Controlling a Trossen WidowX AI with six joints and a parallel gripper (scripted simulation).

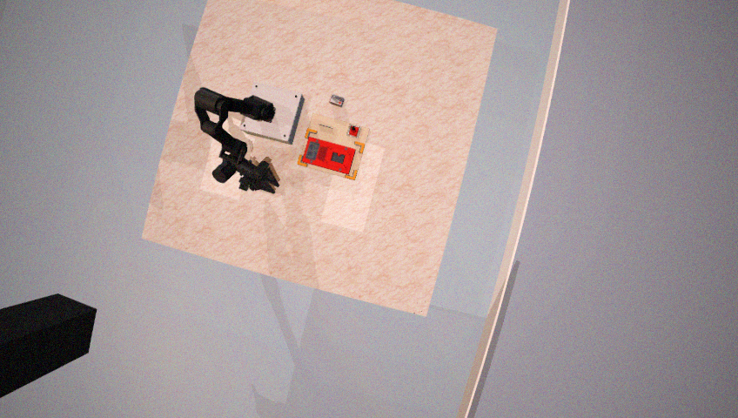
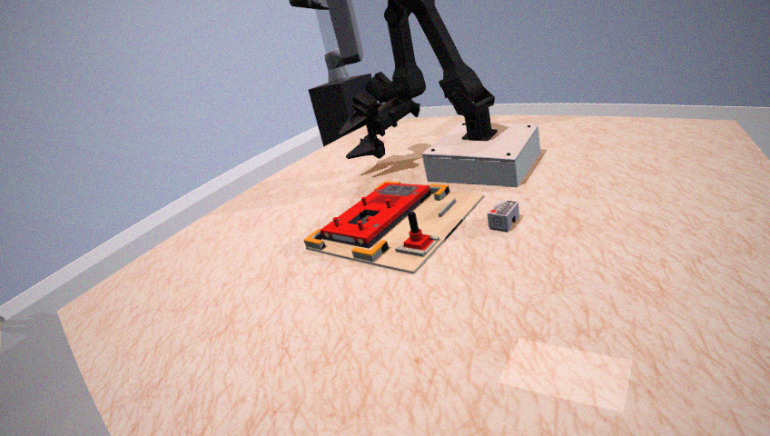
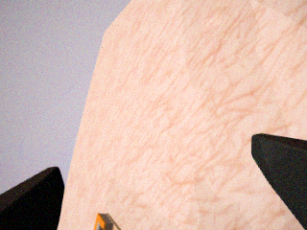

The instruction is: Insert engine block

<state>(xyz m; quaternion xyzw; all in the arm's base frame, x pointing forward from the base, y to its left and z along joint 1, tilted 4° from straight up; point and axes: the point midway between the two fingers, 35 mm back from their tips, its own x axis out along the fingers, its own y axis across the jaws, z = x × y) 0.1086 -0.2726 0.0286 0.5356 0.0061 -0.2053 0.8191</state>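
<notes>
The engine block lies 11 cm ahead of my gripper tip, 43 cm to the left of it and 8 cm below it.
</notes>
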